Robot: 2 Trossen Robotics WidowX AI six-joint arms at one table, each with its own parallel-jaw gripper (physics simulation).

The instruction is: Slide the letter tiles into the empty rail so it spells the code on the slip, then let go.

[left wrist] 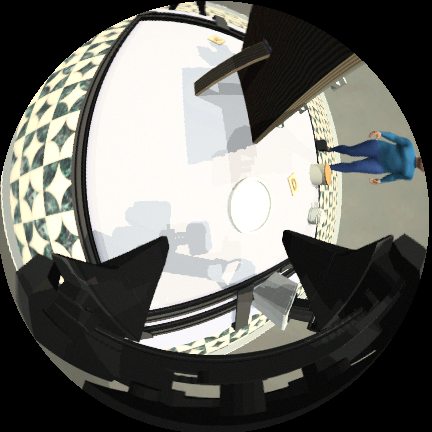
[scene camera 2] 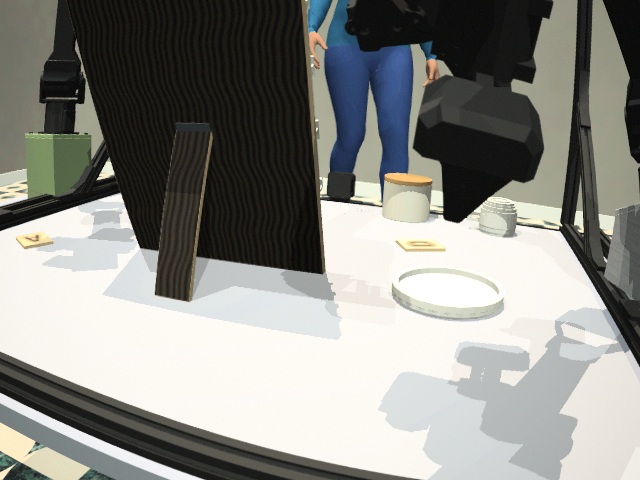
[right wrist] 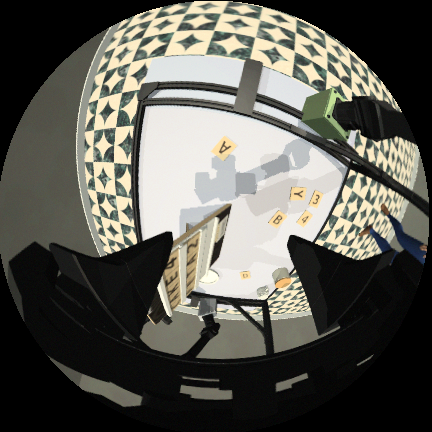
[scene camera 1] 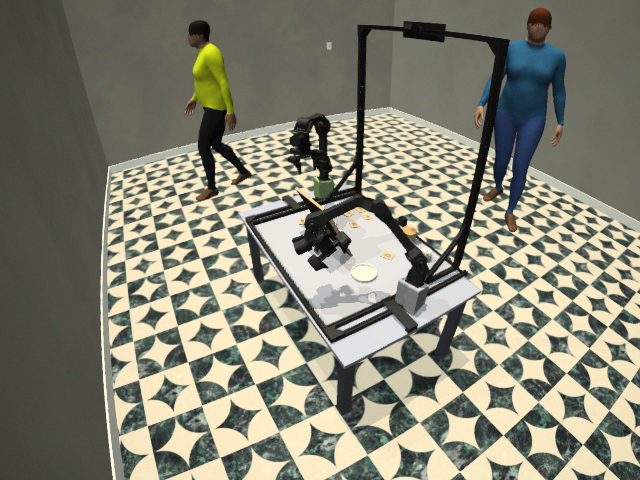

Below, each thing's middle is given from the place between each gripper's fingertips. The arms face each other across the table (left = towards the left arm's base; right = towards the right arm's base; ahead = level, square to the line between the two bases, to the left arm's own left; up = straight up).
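Scene:
Distances from my left hand: prop (scene camera 2: 183, 205), 3 cm behind, 26 cm to the right, 7 cm below; dark upright board (scene camera 2: 197, 127), 5 cm behind, 26 cm to the right, 1 cm above; upright board with rail (right wrist: 210, 227), 5 cm behind, 26 cm to the right, 1 cm above; ribbed white pot (scene camera 2: 498, 216), 48 cm behind, 1 cm to the right, 12 cm below. By its middle, the prop is nearer to my left hand than to my right gripper.
Relative to the dark upright board, my right gripper is 240 mm to the right of it and 170 mm above it. Distances from my right hand: upright board with rail, 240 mm to the left, 170 mm below; prop, 30 mm ahead, 240 mm to the left, 240 mm below; lidded jar (scene camera 2: 407, 197), far behind, far to the left, far below.

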